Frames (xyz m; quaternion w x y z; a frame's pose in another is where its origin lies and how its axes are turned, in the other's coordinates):
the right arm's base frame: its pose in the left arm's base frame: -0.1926 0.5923 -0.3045 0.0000 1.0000 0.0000 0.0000
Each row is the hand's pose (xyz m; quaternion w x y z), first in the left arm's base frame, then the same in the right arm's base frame.
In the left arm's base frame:
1: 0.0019 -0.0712 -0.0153 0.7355 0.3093 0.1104 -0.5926
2: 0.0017 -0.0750 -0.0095 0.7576 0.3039 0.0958 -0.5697
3: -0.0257 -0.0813 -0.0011 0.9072 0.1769 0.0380 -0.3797
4: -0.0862 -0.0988 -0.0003 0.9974 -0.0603 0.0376 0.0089
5: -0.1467 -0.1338 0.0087 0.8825 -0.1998 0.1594 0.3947
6: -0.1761 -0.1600 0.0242 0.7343 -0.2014 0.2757 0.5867
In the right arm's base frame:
1: 0.1945 0.6635 -0.2892 0.3093 -0.7355 -0.5926 -0.1104
2: 0.1943 0.6673 -0.2950 0.3039 -0.7576 -0.5697 -0.0958
3: 0.1669 0.6736 -0.3034 0.1769 -0.9072 -0.3797 -0.0380
4: 0.1064 0.6911 -0.3042 0.0603 0.9974 -0.0089 0.0376
5: 0.0459 0.7261 -0.3132 0.1998 0.8825 -0.3947 0.1594
6: 0.0165 0.7523 -0.3287 0.2014 0.7343 -0.5867 0.2757

